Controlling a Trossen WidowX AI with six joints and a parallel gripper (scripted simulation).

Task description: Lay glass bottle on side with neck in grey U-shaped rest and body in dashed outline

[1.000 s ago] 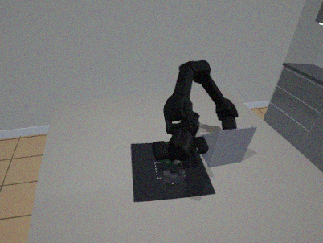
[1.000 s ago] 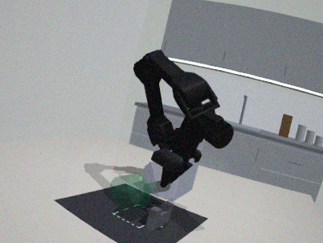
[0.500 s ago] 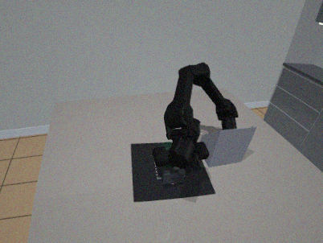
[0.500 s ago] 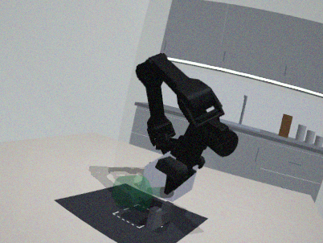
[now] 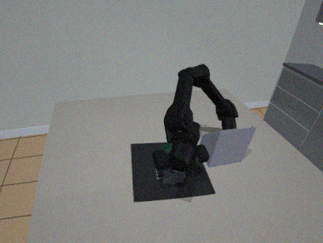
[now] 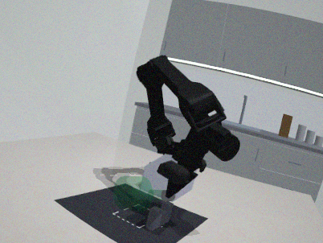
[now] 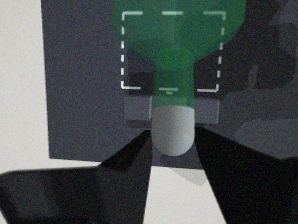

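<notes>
The green glass bottle lies 5 cm to the right of my gripper tip, 2 cm below it and 1 cm behind it. Round my gripper tip: dark mat: 9 cm to the right, 9 cm below, 2 cm behind.
</notes>
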